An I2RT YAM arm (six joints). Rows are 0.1 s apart.
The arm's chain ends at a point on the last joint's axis. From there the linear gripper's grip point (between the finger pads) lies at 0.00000 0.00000 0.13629 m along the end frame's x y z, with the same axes.
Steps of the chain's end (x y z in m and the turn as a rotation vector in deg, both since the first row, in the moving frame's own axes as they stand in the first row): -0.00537, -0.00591, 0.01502, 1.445, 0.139, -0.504; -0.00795, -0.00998, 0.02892, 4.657, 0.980, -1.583; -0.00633, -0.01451, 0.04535, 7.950, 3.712, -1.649; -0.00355, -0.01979, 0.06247, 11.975, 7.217, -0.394; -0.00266, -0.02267, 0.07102, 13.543, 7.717, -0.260; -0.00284, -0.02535, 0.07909, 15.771, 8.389, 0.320; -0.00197, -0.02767, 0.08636, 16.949, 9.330, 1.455; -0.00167, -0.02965, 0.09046, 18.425, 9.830, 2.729; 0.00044, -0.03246, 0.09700, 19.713, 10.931, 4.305
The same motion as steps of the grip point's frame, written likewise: -0.00505, -0.00935, 0.01498, 1.445, 0.139, -0.504; -0.00577, -0.02108, 0.02845, 4.657, 0.980, -1.583; 0.00219, -0.03347, 0.04376, 7.950, 3.712, -1.649; 0.01335, -0.04805, 0.05843, 11.975, 7.217, -0.394; 0.01540, -0.05453, 0.06601, 13.543, 7.717, -0.260; 0.01690, -0.06220, 0.07252, 15.771, 8.389, 0.320; 0.02031, -0.06694, 0.07866, 16.949, 9.330, 1.455; 0.02222, -0.07195, 0.08151, 18.425, 9.830, 2.729; 0.02749, -0.07714, 0.08659, 19.713, 10.931, 4.305
